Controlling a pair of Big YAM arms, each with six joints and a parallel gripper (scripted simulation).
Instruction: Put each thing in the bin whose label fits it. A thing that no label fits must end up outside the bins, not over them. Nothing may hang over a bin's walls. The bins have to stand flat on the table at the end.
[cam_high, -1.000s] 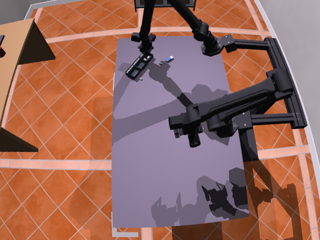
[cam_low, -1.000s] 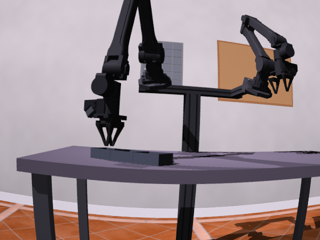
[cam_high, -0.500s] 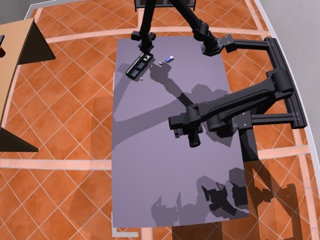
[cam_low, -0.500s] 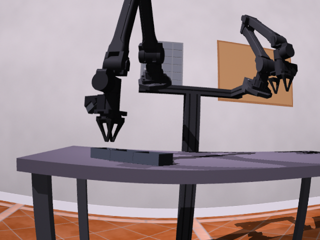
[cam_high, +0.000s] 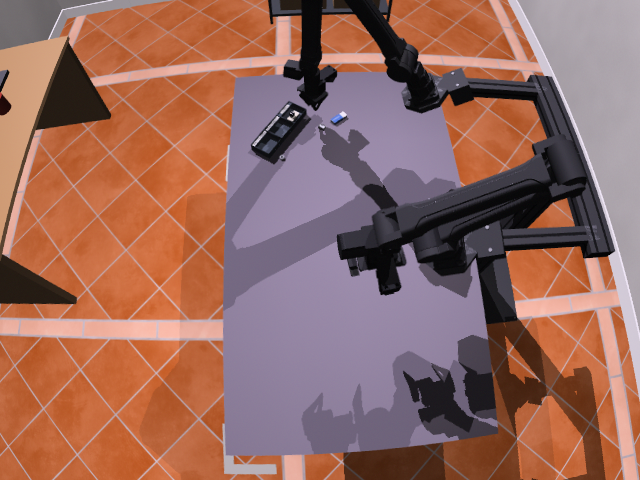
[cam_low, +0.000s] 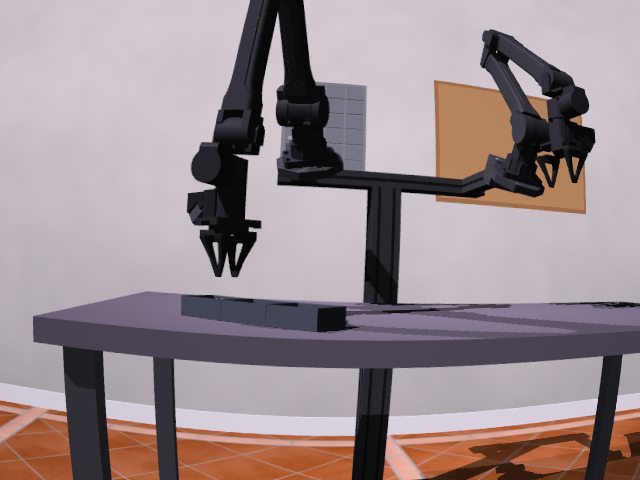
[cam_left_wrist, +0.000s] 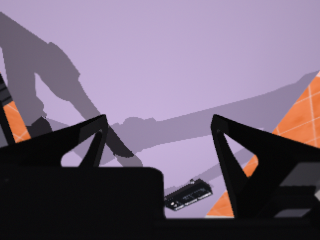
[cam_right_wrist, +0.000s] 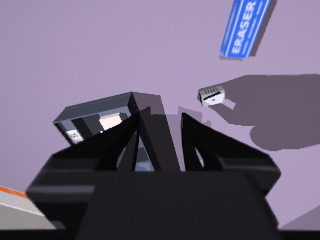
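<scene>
The bin row lies 13 cm ahead of my right hand, 6 cm to the left of it and 6 cm below it. The rest, counted from my right hand: white card: 8 cm ahead, 6 cm below.
</scene>
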